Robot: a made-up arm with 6 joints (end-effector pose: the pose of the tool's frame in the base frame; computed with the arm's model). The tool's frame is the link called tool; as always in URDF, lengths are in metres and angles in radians.
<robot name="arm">
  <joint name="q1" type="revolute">
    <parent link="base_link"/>
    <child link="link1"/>
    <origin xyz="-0.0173 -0.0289 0.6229" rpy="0 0 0"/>
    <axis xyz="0 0 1"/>
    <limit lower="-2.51" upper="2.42"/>
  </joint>
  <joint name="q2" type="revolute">
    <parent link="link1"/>
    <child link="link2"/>
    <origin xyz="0.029 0.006 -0.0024" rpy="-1.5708 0 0"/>
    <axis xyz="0 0 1"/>
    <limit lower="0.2" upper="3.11"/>
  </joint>
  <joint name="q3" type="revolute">
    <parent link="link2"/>
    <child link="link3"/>
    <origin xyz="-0.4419 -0.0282 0.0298" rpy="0 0 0"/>
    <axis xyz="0 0 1"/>
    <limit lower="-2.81" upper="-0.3"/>
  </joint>
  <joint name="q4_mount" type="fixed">
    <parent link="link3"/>
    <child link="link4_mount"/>
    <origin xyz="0.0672 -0.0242 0.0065" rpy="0 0 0"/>
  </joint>
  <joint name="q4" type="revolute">
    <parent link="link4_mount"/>
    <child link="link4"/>
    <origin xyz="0.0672 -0.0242 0.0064" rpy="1.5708 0 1.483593"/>
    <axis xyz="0 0 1"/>
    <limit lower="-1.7" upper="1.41"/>
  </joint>
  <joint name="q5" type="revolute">
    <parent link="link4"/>
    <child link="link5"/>
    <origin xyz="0.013 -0.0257 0.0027" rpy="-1.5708 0 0"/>
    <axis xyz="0 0 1"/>
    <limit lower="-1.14" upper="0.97"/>
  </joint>
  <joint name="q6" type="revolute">
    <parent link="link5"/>
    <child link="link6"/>
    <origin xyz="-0.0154 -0.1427 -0.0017" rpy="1.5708 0 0"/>
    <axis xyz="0 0 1"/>
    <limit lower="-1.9" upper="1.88"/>
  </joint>
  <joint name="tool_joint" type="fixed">
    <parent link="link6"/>
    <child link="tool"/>
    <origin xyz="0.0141 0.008 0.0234" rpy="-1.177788 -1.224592 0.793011"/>
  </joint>
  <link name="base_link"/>
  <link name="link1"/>
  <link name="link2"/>
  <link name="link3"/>
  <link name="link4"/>
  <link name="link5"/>
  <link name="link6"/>
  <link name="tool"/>
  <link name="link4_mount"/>
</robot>
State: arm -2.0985 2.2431 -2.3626 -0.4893 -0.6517 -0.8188
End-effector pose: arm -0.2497 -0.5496 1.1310 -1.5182 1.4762 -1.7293
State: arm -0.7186 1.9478 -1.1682 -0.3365 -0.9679 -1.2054
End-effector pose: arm 0.3978 -0.3195 1.0013 -1.7487 0.6144 -0.4232
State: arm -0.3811 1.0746 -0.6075 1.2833 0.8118 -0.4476
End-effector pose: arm 0.1108 0.1027 0.9033 0.7728 0.6444 0.6248
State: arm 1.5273 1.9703 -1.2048 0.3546 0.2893 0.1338
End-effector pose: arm -0.0502 0.4189 0.8093 -0.6068 1.1013 1.7047
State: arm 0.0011 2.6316 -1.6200 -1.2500 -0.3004 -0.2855
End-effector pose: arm 0.6476 0.0470 0.6148 -1.7048 0.6610 1.0638
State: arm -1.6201 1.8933 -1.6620 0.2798 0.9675 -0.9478
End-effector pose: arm 0.0194 -0.4434 0.8815 0.1991 1.3190 -0.3396
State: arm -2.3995 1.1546 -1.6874 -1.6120 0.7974 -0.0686
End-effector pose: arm -0.1089 -0.0021 1.2363 -0.1774 -1.9886 2.0186
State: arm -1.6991 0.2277 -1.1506 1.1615 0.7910 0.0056
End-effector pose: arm 0.1712 0.1784 0.9491 -0.0483 -0.3715 -0.5035
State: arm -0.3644 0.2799 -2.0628 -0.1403 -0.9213 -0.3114
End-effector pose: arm -0.5723 0.2272 0.9541 -1.0982 -2.2839 -1.0838
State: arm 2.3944 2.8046 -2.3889 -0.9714 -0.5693 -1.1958
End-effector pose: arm -0.6347 0.4168 0.7560 -0.9068 -2.7108 0.9558
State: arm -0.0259 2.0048 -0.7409 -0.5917 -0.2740 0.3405
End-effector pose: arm 0.4089 0.0166 0.7620 -0.3767 1.0843 0.6678
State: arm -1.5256 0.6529 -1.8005 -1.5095 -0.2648 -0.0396
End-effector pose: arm 0.0497 0.2352 1.2146 -2.1568 0.9260 -1.8528
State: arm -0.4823 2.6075 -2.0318 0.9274 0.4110 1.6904
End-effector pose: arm 0.6310 -0.2721 0.6712 2.3776 -0.0920 -0.5714
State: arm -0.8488 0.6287 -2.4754 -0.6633 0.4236 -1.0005
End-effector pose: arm -0.3101 0.2607 1.1786 -1.5184 0.1327 -2.1013
